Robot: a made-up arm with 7 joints.
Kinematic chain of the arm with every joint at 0, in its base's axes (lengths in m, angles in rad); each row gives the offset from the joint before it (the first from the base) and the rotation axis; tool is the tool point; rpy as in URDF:
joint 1: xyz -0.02 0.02 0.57 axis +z
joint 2: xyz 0 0.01 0.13 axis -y
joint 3: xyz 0 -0.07 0.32 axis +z
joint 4: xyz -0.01 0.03 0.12 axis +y
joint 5: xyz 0 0.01 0.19 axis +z
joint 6: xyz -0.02 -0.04 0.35 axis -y
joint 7: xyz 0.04 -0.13 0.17 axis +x
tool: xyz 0 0.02 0.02 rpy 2.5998 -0.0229 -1.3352
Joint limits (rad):
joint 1: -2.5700..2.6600
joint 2: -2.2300..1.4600
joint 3: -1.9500..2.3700
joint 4: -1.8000..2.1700
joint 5: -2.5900..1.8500
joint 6: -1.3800..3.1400
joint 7: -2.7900..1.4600
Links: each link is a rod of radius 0.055 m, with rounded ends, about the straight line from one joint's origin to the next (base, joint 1, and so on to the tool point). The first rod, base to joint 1, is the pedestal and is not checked.
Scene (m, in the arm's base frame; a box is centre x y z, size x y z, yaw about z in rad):
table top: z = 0
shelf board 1: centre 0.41 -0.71 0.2 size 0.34 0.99 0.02 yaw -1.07
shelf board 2: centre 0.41 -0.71 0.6 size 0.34 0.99 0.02 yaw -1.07
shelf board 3: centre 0.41 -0.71 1 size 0.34 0.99 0.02 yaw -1.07
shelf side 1: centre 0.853 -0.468 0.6 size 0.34 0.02 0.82 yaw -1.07
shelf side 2: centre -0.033 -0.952 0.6 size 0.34 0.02 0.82 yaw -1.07
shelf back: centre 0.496 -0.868 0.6 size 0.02 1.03 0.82 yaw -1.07
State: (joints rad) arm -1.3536 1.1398 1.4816 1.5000 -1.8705 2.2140 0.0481
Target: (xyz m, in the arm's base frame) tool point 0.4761 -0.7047 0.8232
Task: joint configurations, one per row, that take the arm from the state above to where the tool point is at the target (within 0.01 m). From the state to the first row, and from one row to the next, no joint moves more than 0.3 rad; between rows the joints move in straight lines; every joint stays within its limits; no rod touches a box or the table.
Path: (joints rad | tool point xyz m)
1: -1.4475 0.8534 1.2778 1.6340 -1.9086 2.1890 0.0460 | 0.3771 0.5279 0.9193
2: -1.5414 0.5669 1.0740 1.7680 -1.9468 2.1641 0.0440 | 0.4518 0.2803 1.0340
3: -1.6353 0.2805 0.8701 1.9020 -1.9849 2.1391 0.0419 | 0.4518 0.0127 1.0476
4: -1.7291 -0.0060 0.6663 2.0360 -2.0231 2.1141 0.0399 | 0.3854 -0.2122 0.9672
5: -1.8230 -0.2924 0.4625 2.1700 -2.0612 2.0892 0.0378 | 0.2809 -0.3480 0.8232
6: -1.6994 -0.4714 0.4478 1.9258 -1.9239 1.8438 0.0566 | 0.3447 -0.4705 0.8352
7: -1.5757 -0.6505 0.4330 1.6815 -1.7866 1.5985 0.0753 | 0.4114 -0.5919 0.8372
8: -1.4521 -0.8295 0.4183 1.4373 -1.6492 1.3532 0.0940 | 0.4761 -0.7047 0.8232

